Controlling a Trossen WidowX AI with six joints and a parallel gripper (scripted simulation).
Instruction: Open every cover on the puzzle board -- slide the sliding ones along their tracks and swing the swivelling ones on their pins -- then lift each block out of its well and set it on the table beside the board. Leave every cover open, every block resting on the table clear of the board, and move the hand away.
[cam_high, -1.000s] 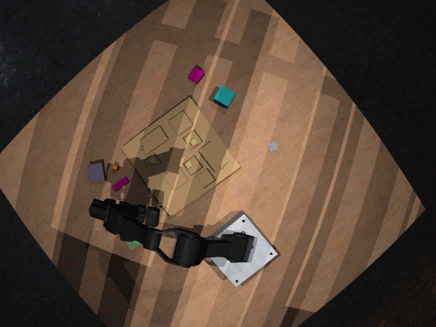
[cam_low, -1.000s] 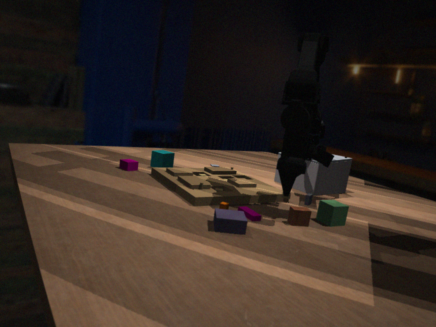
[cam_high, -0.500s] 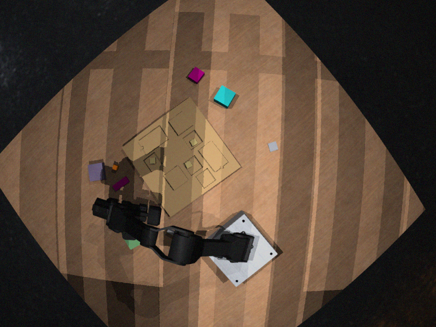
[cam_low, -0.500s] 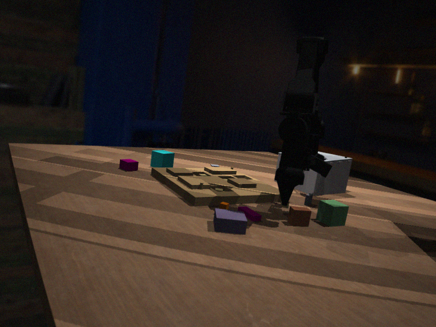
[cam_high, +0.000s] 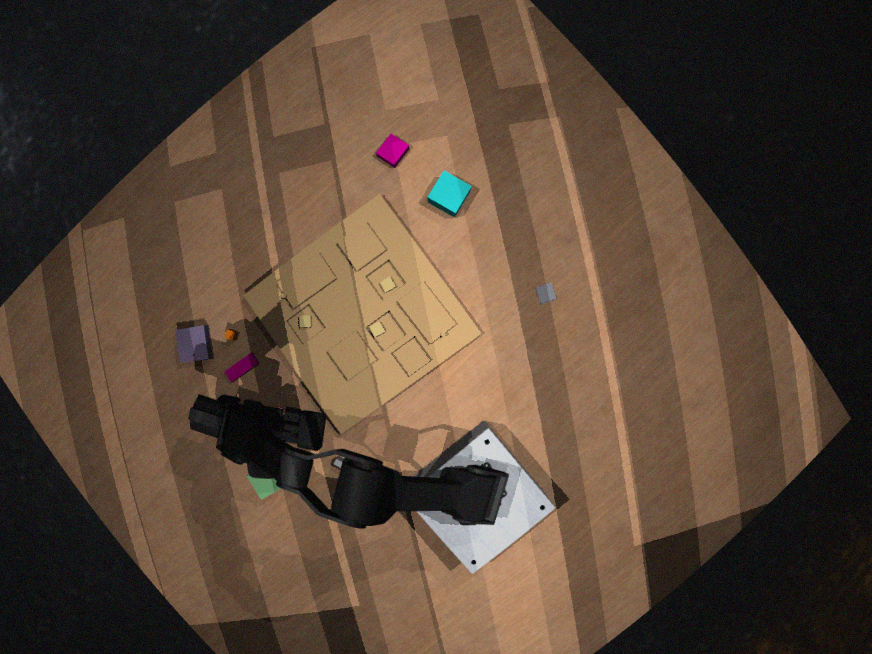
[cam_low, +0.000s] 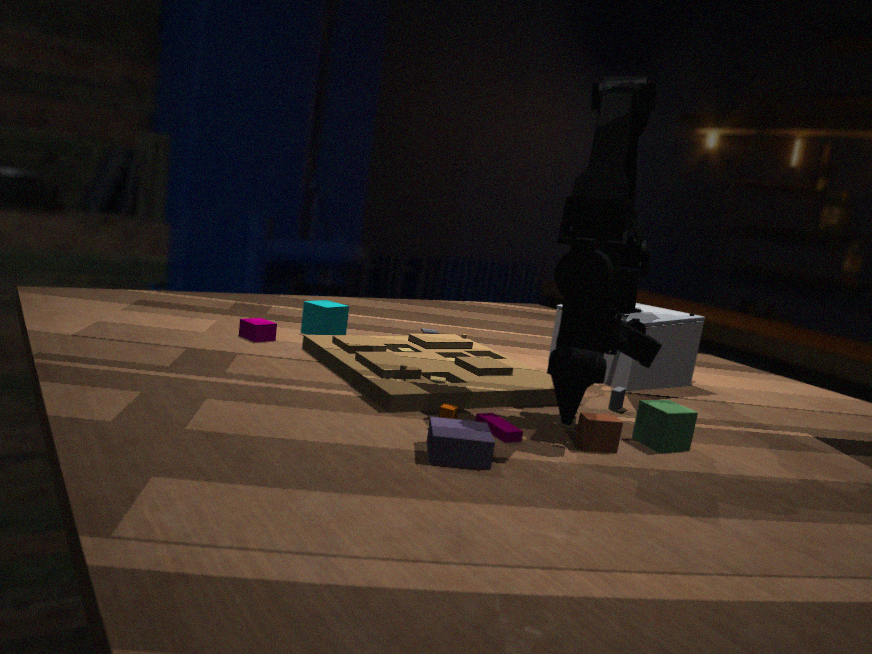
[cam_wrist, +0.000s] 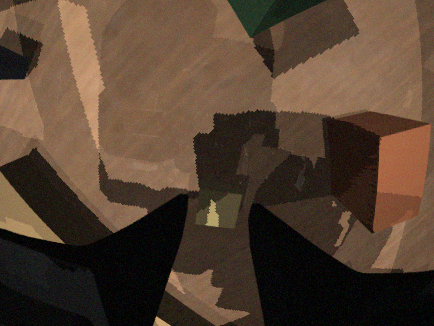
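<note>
Now: the tan puzzle board 230 mm to the right of my gripper tip, 90 mm ahead of it and 10 mm above it. Round my gripper tip: brown block: 70 mm to the left, 10 mm ahead, 10 mm above; green cube: 90 mm behind, 80 mm to the left, 20 mm above; magenta bar: 110 mm ahead, 20 mm to the left.
</note>
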